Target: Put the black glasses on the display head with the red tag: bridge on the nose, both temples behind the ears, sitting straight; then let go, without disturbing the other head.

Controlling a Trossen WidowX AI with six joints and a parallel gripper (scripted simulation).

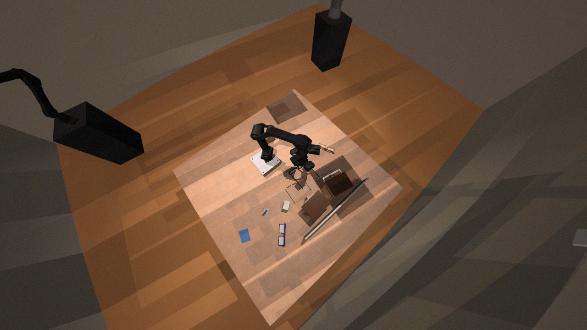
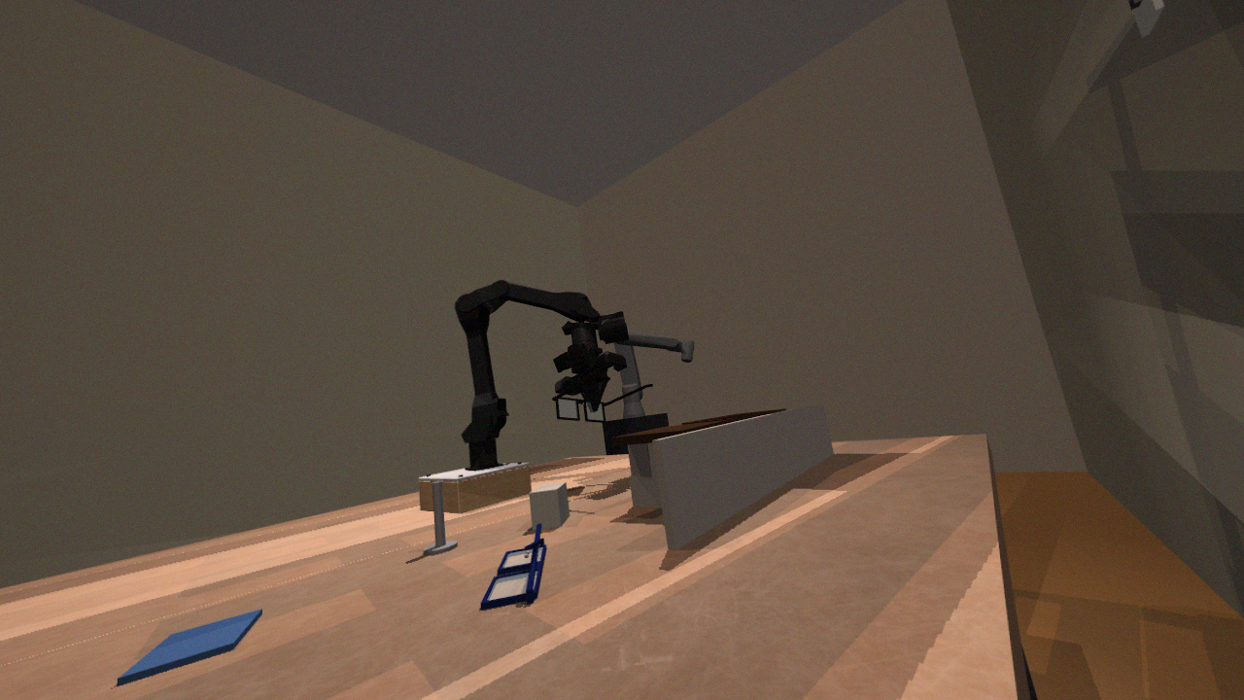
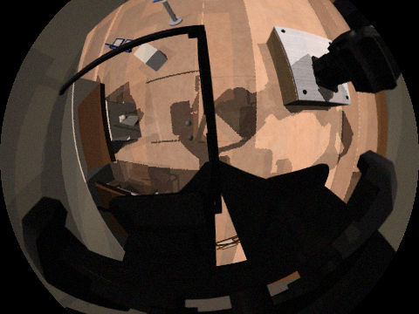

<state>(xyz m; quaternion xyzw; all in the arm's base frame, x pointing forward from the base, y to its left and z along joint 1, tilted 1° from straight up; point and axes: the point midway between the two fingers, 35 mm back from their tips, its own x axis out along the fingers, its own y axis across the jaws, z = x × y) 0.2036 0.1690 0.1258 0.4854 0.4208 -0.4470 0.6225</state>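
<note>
Right now the grey display head is 240 mm ahead of my gripper tip, 50 mm to the right of it and 100 mm below it. The rest, counted from my gripper tip: grey post 120 mm ahead, 360 mm to the right, 130 mm below; then white cube 160 mm ahead, 210 mm to the right, 130 mm below; then long grey panel 360 mm ahead, 80 mm to the left, 100 mm below.
</note>
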